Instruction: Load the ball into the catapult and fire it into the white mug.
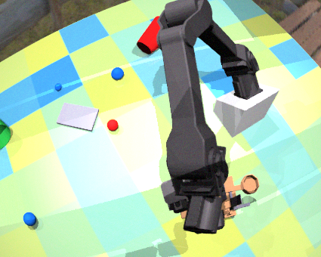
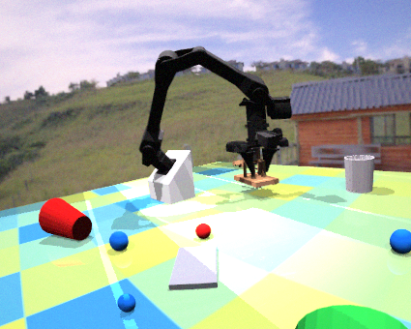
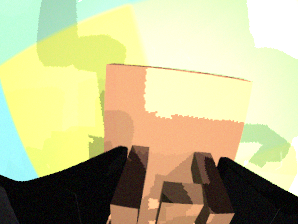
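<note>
My gripper tip is now 5 cm below the catapult frame, 4 cm past it and 2 cm to the right of it. The rest, counted from my gripper tip: wooden catapult (6 cm behind, 4 cm to the left, 2 cm above); red ball (29 cm to the right, 8 cm ahead, 6 cm below); mug (24 cm ahead, 19 cm to the left, 5 cm below).
</note>
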